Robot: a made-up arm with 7 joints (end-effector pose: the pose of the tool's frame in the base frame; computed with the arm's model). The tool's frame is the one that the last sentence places.
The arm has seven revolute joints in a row. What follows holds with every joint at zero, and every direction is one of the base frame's. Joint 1 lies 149.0 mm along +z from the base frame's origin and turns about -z. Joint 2 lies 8.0 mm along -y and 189.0 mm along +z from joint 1 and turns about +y. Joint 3 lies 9.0 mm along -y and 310.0 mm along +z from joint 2 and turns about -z. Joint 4 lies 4.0 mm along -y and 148.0 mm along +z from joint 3 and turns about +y. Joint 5 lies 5.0 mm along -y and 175.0 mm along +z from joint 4 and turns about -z. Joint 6 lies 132.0 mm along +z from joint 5 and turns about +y. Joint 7 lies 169.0 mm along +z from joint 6 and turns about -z. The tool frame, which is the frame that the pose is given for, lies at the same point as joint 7; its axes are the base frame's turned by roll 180.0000, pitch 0.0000 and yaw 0.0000 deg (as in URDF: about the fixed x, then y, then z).
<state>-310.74 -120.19 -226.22 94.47 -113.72 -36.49 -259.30</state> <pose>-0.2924 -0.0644 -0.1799 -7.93 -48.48 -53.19</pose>
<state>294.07 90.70 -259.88 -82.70 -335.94 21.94 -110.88</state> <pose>-0.1630 0.7010 0.2857 84.39 84.33 33.21</pose>
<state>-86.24 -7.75 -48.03 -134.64 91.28 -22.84 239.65</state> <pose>0.2060 -0.2927 0.4352 10.71 -41.66 -89.62</pose>
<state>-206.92 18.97 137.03 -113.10 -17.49 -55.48 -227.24</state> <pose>-0.1114 -0.3226 0.4417 -14.23 -23.40 13.87</pose>
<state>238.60 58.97 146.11 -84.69 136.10 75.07 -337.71</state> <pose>-0.4720 0.2259 0.3328 -74.67 -16.69 -22.56</pose>
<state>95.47 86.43 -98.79 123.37 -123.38 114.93 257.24</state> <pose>0.1673 -0.4061 0.5173 -144.83 18.44 -47.38</pose>
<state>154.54 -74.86 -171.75 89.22 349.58 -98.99 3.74</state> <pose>0.6357 0.2343 0.2410 161.78 62.42 -4.69</pose>
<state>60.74 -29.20 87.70 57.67 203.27 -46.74 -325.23</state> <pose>-0.5388 0.0681 0.8319 -53.90 -59.90 -100.27</pose>
